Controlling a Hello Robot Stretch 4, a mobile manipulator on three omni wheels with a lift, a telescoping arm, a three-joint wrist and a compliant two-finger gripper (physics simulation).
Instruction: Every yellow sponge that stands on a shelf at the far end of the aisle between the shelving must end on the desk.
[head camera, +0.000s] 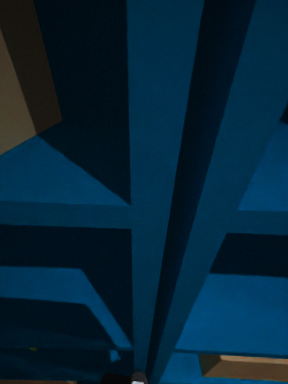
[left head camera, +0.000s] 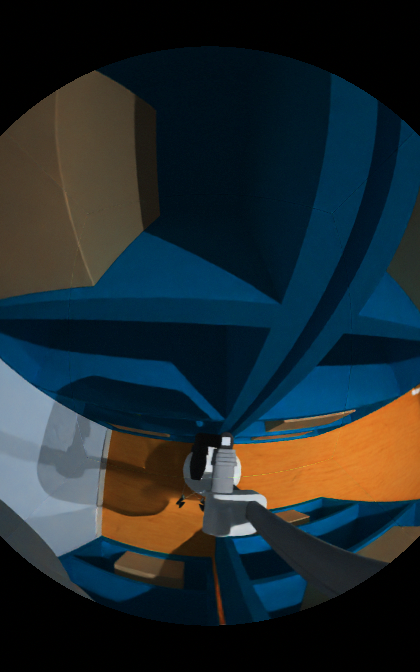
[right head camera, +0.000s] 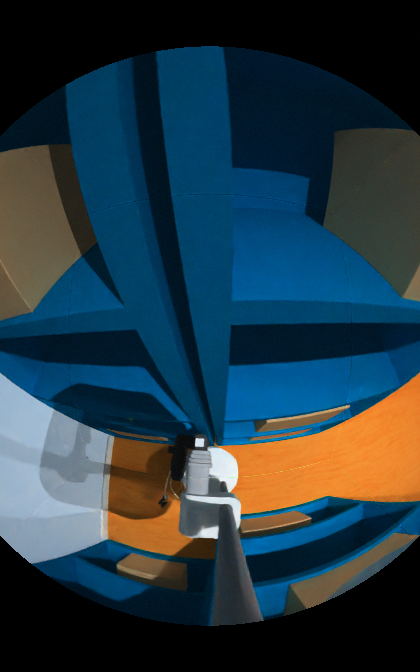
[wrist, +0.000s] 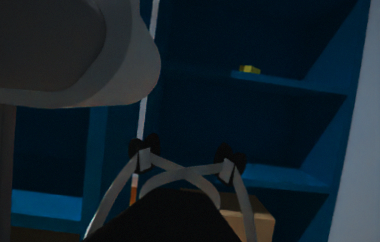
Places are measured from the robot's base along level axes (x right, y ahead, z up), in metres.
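Where they show: gripper, fingertip midpoint: (wrist: 187, 151).
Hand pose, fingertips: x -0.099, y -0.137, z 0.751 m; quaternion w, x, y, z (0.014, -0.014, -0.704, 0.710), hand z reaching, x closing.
Each offset is from my fingertips to the top centre of the thing.
A yellow sponge @(dz +0.258, dx -0.273, dy -0.859 m) (wrist: 249, 69) lies on a blue shelf board (wrist: 320, 89) in the upper right of the wrist view. A small yellow speck of it @(dz -0.200, dx -0.378, dy +0.470 m) (head camera: 33, 349) shows at the lower left of the head view. My gripper (wrist: 187, 151) (left head camera: 192, 504) is open and empty, its two fingertips wide apart. In the wrist view it appears below and left of the sponge, with a gap between them. The desk does not show in these views.
Blue shelving uprights (head camera: 157, 150) (right head camera: 200, 200) stand very close in front of the head. Cardboard boxes (left head camera: 110, 200) (right head camera: 375, 200) (wrist: 250, 212) sit on shelves. A pale wall (wrist: 357, 150) (left head camera: 45, 450) borders the shelving. Low blue shelving with boxes (right head camera: 275, 522) is across the orange floor (right head camera: 300, 465).
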